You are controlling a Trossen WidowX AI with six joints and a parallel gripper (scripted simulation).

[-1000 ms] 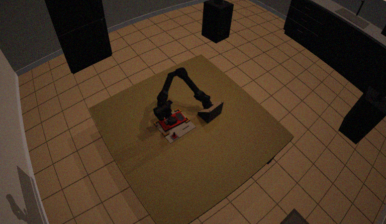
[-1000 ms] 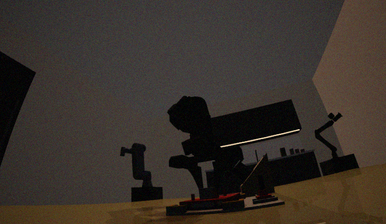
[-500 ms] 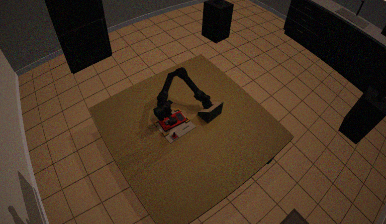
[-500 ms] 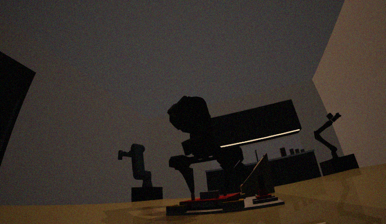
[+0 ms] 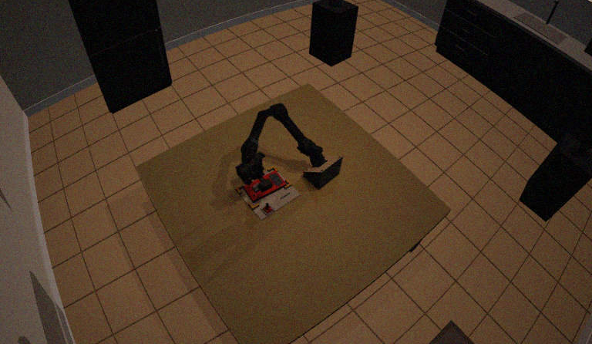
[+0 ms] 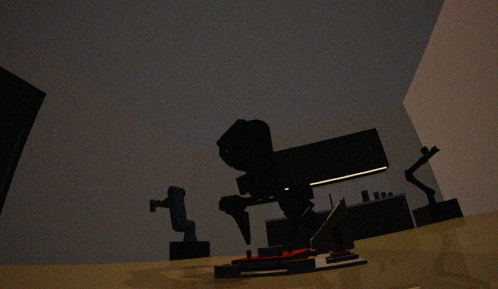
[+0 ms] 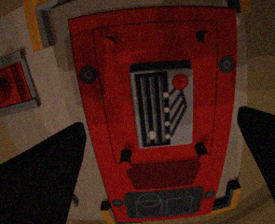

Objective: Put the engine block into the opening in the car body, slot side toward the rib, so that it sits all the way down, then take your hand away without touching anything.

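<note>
My gripper tip is now 30 mm above the engine block. Round my gripper tip: grey baseplate 20 mm behind, 30 mm to the left, 40 mm below.
</note>
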